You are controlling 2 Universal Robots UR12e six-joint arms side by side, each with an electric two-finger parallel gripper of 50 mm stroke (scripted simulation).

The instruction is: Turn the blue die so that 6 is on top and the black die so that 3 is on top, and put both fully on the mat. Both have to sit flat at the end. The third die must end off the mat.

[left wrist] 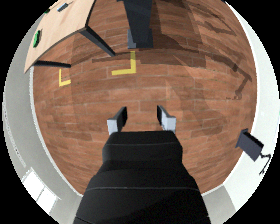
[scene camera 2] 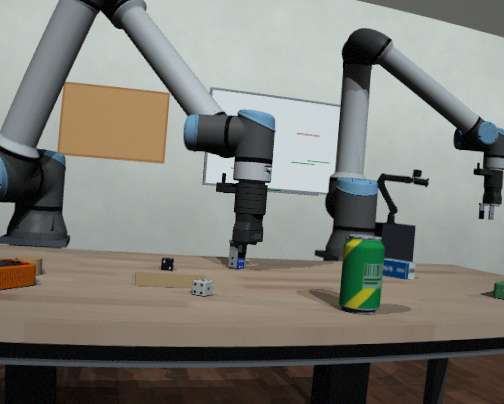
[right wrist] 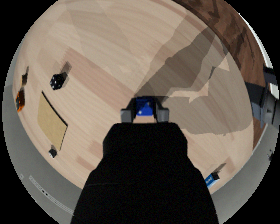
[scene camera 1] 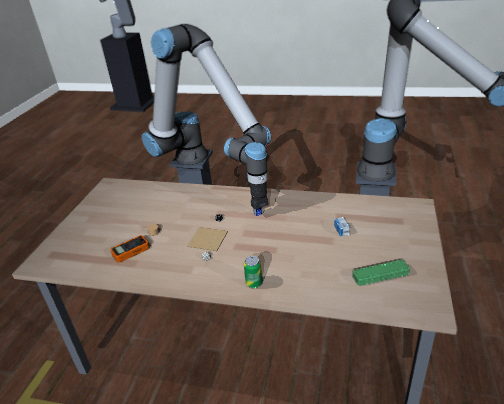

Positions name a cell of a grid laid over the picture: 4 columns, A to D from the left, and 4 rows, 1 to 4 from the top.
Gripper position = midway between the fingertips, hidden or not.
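Observation:
My left gripper (left wrist: C3) is visible. My right gripper (scene camera 2: B3) is visible too, and the right wrist view also shows my right gripper (right wrist: C2). A tan mat (scene camera 2: B3) is present; the right wrist view also shows the tan mat (right wrist: A3), while in the left wrist view the tan mat is out of frame. A green block (scene camera 1: C3) is visible; the right wrist view does not show the green block, hidden by my right gripper.

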